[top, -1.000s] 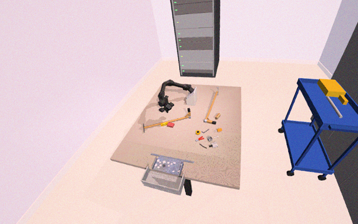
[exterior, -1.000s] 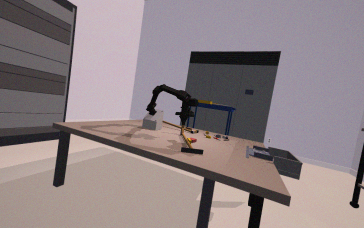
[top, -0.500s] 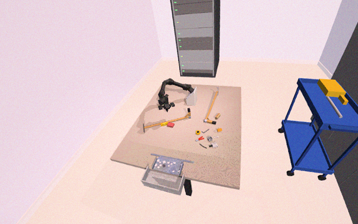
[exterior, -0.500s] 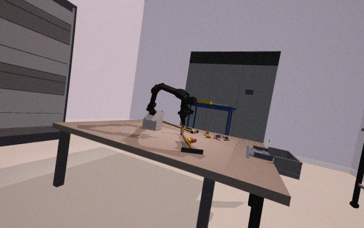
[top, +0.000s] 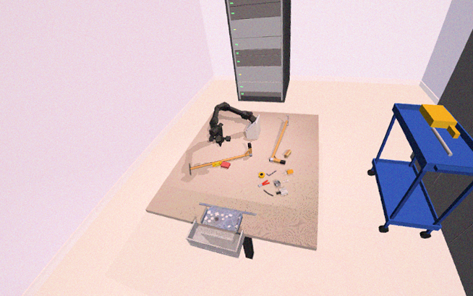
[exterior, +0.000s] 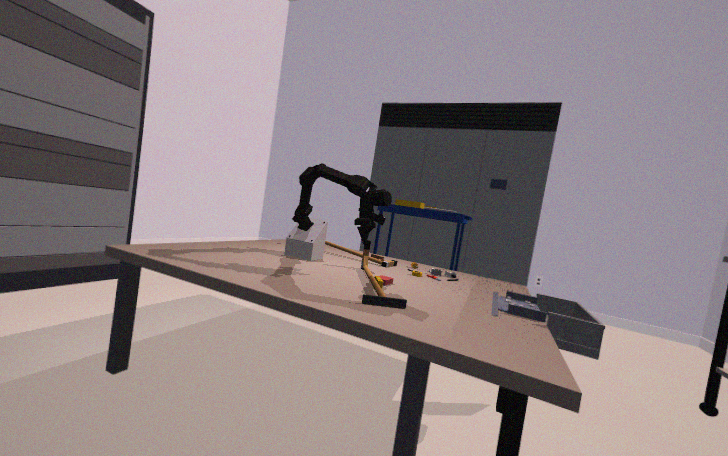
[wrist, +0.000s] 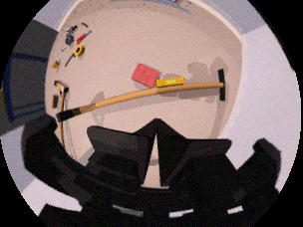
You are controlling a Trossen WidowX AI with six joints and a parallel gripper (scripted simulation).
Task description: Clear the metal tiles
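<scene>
Right now my gripper tip is 5 cm short of the long scraper, 1 cm to the right of it and 9 cm above it. Round my gripper tip: yellow tape roll: 10 cm ahead, 41 cm to the left, 14 cm below; then yellow block: 10 cm ahead, 1 cm to the right, 13 cm below; then red block: 8 cm ahead, 6 cm to the left, 14 cm below.
</scene>
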